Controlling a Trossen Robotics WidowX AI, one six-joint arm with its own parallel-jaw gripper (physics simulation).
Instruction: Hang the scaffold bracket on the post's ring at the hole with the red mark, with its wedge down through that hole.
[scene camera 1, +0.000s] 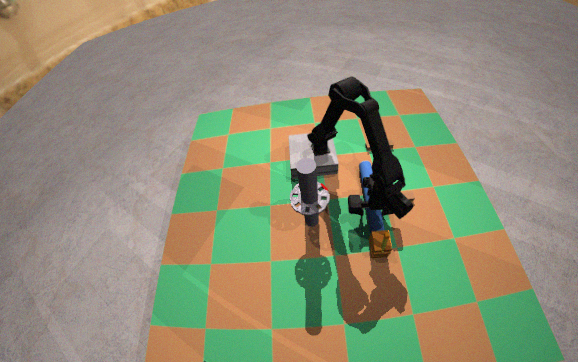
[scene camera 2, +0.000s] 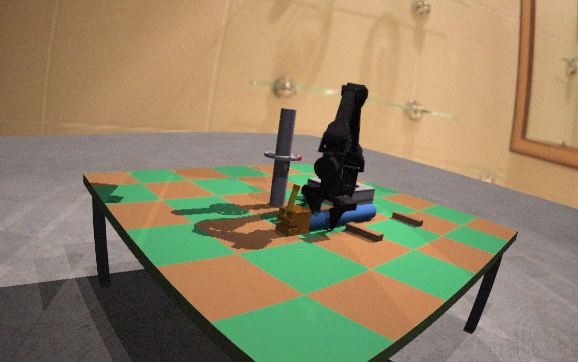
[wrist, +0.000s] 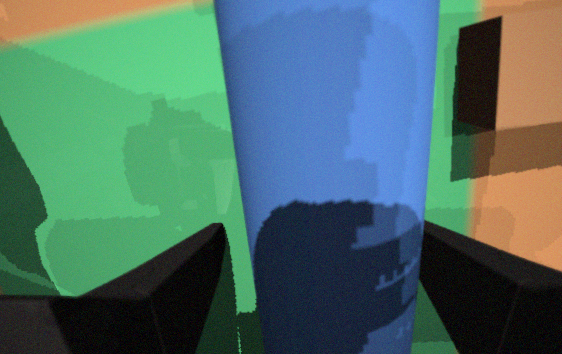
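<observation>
The scaffold bracket has a blue tube (scene camera 1: 366, 171) (scene camera 2: 364, 214) (wrist: 320, 125) lying on the checkered table top and an orange head (scene camera 1: 381, 243) (scene camera 2: 295, 221) at one end. Its orange wedge (scene camera 2: 294, 198) sticks up from the head at a slight tilt. The grey post (scene camera 1: 306, 167) (scene camera 2: 285, 131) stands upright and carries a pale ring (scene camera 1: 296, 205) (scene camera 2: 270, 155) with holes. The red mark (scene camera 1: 324, 187) (scene camera 2: 300, 158) is on the ring's side nearer the arm. My gripper (scene camera 1: 374, 210) (scene camera 2: 324, 216) (wrist: 313, 230) is open, low over the tube, with one finger on each side of it.
Two brown bars (scene camera 2: 365, 232) (scene camera 2: 407, 219) lie on the table beyond the tube's side; part of a bar (wrist: 478, 75) shows right of the tube in the wrist view. The arm's grey base (scene camera 1: 300, 150) (scene camera 2: 363, 194) stands behind the post.
</observation>
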